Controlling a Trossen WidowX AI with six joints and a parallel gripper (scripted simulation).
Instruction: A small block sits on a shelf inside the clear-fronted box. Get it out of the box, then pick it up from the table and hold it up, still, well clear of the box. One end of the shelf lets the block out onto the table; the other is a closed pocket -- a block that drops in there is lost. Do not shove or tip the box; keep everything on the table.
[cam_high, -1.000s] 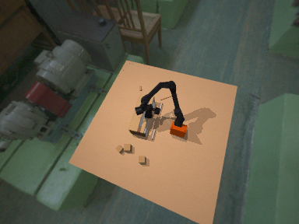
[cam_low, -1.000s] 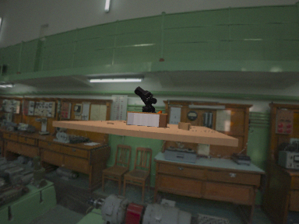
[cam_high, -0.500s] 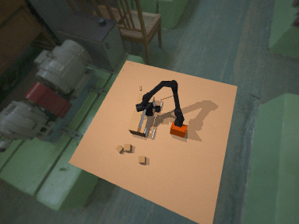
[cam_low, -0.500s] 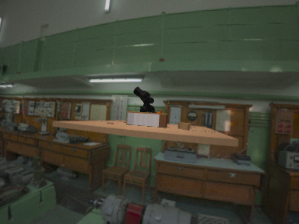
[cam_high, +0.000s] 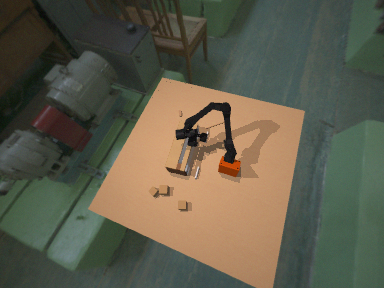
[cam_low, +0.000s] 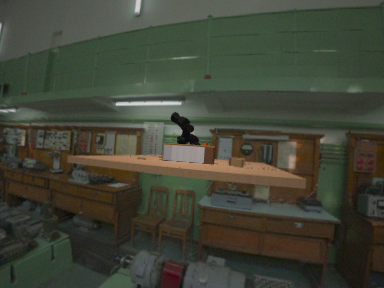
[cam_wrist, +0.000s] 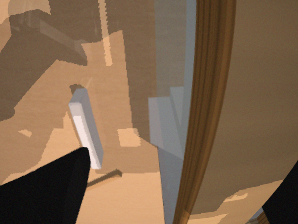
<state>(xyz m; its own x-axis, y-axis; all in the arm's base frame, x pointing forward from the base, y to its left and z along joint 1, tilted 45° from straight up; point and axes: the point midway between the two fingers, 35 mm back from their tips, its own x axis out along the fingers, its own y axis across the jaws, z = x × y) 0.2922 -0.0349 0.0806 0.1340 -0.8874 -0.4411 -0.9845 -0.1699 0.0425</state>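
The teal block lies 6 cm ahead of my gripper tip and 1 cm to the right of it. From my gripper tip the other things lie so: tan box (2 cm ahead, 10 cm to the left, 3 cm below).
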